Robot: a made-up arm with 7 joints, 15 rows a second.
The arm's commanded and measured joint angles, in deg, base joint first. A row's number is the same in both.
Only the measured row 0 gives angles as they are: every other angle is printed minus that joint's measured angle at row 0.
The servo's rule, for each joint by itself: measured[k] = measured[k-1] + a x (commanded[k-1-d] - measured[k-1]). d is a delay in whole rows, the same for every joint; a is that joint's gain. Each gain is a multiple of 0.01, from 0.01 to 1. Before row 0 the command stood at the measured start. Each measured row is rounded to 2 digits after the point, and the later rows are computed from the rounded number. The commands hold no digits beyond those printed.
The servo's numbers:
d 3
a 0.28 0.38 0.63 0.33 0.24 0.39 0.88
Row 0, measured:
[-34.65, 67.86, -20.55, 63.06, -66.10, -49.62, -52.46]
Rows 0 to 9, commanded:
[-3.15, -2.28, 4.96, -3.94, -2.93, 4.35, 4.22]
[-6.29, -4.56, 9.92, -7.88, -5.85, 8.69, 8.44]
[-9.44, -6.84, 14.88, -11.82, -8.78, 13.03, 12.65]
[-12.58, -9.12, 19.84, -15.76, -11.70, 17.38, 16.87]
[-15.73, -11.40, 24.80, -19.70, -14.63, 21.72, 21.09]
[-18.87, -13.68, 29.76, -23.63, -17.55, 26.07, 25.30]
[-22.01, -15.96, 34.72, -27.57, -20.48, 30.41, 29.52]
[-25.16, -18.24, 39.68, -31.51, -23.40, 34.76, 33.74]
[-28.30, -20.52, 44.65, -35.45, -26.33, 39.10, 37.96]
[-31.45, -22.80, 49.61, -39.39, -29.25, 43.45, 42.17]
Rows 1 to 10, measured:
[0.00, 0.00, 0.00, 0.00, 0.00, 0.00, 0.00]
[0.00, 0.00, 0.00, 0.00, 0.00, 0.00, 0.00]
[0.00, 0.00, 0.00, 0.00, 0.00, 0.00, 0.00]
[-0.88, -0.87, 3.12, -1.30, -0.70, 1.70, 3.71]
[-2.39, -2.27, 7.40, -3.47, -1.94, 4.43, 7.87]
[-4.36, -4.01, 12.11, -6.23, -3.58, 7.78, 12.08]
[-6.66, -5.95, 16.98, -9.37, -5.53, 11.52, 16.30]
[-9.20, -8.02, 21.91, -12.78, -7.71, 15.50, 20.52]
[-11.91, -10.17, 26.86, -16.36, -10.07, 19.62, 24.73]
[-14.74, -12.37, 31.81, -20.06, -12.57, 23.83, 28.95]

